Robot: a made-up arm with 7 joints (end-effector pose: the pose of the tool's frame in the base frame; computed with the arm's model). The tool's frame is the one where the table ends. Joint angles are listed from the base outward.
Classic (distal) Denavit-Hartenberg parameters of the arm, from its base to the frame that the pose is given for. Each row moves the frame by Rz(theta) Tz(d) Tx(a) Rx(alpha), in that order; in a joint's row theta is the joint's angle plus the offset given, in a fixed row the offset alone. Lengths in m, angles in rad.
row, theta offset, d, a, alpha
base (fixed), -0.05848, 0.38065, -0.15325, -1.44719
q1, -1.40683, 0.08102, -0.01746, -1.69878
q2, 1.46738, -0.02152, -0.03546, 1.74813
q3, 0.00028, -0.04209, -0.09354, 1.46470
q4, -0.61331, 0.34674, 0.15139, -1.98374
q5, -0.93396, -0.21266, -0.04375, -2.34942
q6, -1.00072, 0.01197, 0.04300, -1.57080
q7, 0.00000, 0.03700, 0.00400, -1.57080
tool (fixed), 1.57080, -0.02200, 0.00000, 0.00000
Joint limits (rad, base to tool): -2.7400..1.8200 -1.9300..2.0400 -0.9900..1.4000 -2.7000..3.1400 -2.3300..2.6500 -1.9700..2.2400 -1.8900..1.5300
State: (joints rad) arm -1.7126 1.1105 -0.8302 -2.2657 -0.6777 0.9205 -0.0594
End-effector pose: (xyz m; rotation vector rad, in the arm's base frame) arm -0.6898 0.2935 0.3193 2.3728 0.7240 1.6257
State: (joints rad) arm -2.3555 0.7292 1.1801 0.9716 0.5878 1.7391 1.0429
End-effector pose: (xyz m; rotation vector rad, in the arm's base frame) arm 0.2636 -0.2066 0.5213 0.3275 -2.7106 -1.2101
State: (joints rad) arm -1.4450 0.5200 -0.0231 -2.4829 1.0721 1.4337 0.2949
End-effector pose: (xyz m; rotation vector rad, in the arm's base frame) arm -0.5031 0.4187 0.0492 -2.5267 -0.3355 -1.6248
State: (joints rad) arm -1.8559 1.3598 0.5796 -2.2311 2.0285 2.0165 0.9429
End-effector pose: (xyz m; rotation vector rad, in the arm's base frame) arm -0.1083 0.1789 -0.2341 -1.1508 -0.6145 -2.6436
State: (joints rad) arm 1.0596 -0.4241 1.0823 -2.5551 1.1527 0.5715 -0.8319
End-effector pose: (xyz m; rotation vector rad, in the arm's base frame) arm -0.0950 -0.0264 0.9018 -1.9395 -0.0696 2.2219
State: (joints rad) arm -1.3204 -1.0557 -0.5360 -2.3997 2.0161 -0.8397 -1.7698
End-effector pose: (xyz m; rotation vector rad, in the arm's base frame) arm 0.1207 0.4429 0.0664 1.7907 0.8474 -1.9103
